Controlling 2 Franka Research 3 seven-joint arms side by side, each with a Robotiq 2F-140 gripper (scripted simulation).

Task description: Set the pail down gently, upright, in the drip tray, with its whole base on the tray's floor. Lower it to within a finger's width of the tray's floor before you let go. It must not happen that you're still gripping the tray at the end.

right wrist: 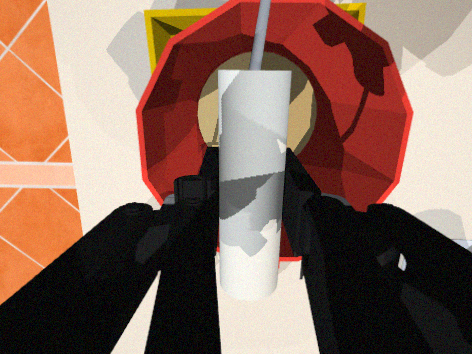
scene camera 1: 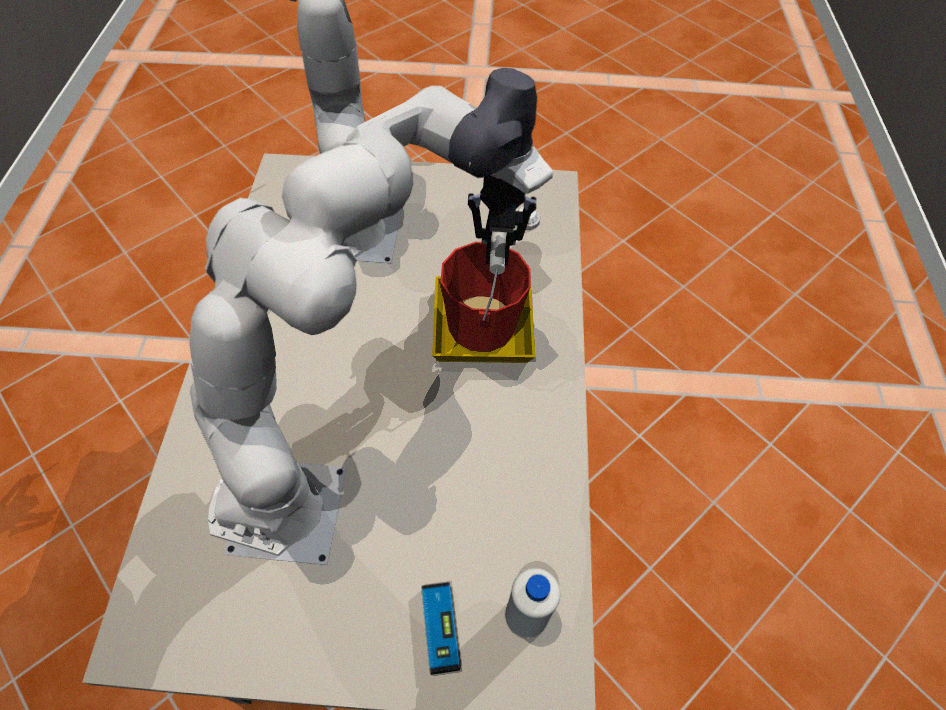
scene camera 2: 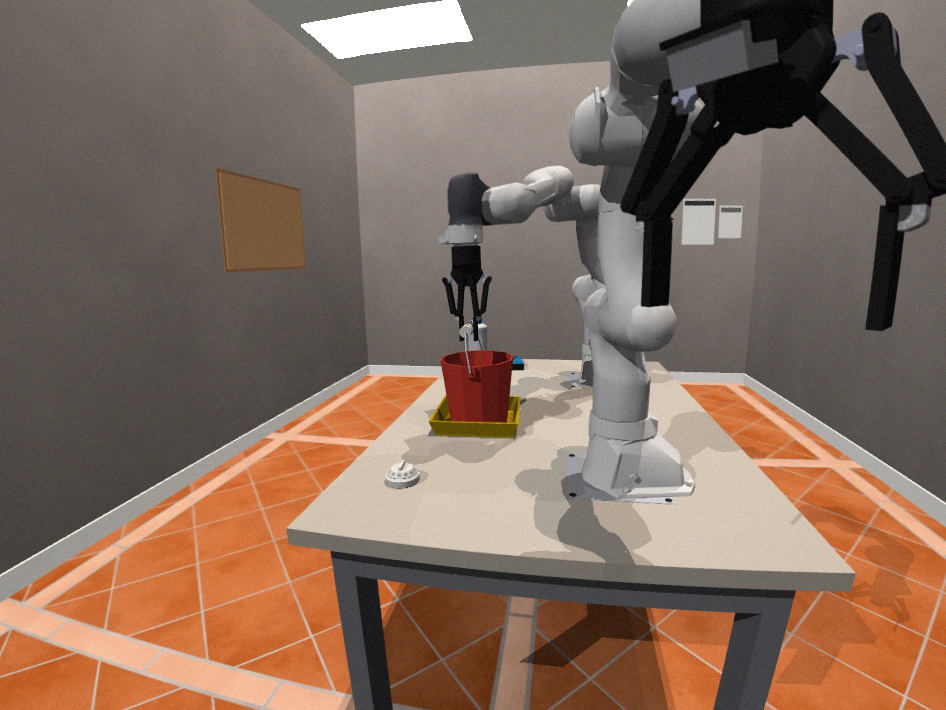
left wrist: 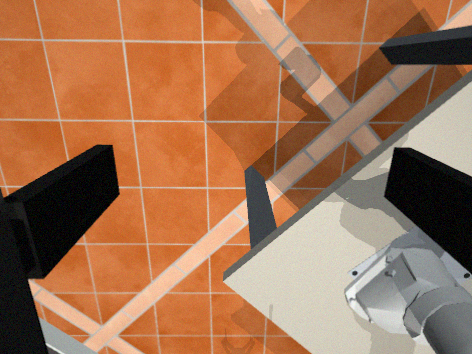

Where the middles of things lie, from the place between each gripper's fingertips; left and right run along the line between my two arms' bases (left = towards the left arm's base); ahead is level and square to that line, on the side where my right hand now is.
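Measured from my right hand (scene camera 2: 469, 340): the red pail (scene camera 1: 466, 281), 1 cm behind and 10 cm below; the white dial timer (scene camera 2: 401, 475), far to the left, a little ahead and far below; the yellow drip tray (scene camera 1: 520, 348), 2 cm behind and 25 cm below.
Measured from my left hand (scene camera 2: 749, 314): the white dial timer, far to the right, far ahead and far below; the red pail, 82 cm to the right, 37 cm ahead and 25 cm below; the yellow drip tray, 82 cm to the right, 37 cm ahead and 40 cm below.
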